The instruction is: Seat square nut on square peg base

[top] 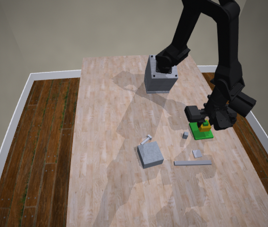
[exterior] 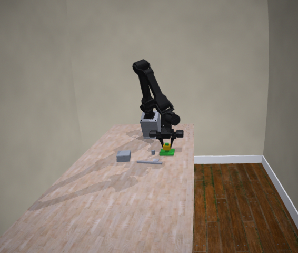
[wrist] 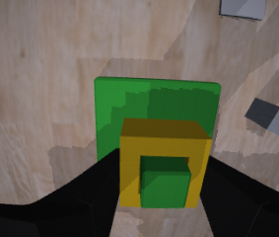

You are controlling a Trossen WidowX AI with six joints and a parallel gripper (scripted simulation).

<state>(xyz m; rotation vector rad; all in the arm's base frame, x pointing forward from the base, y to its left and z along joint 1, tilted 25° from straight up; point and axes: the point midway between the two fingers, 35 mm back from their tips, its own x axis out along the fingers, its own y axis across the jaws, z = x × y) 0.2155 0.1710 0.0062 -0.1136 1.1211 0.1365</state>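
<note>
Now: hand 70 mm to the left of the grey cube, 50 mm above it and 40 mm short of it. Also, from my hand: flat grey square 110 mm ahead, 60 mm below, 30 mm to the right; bolt 220 mm to the right, 60 mm below, 60 mm ahead; long grey bar 150 mm ahead, 60 mm below, 50 mm to the right.
</note>
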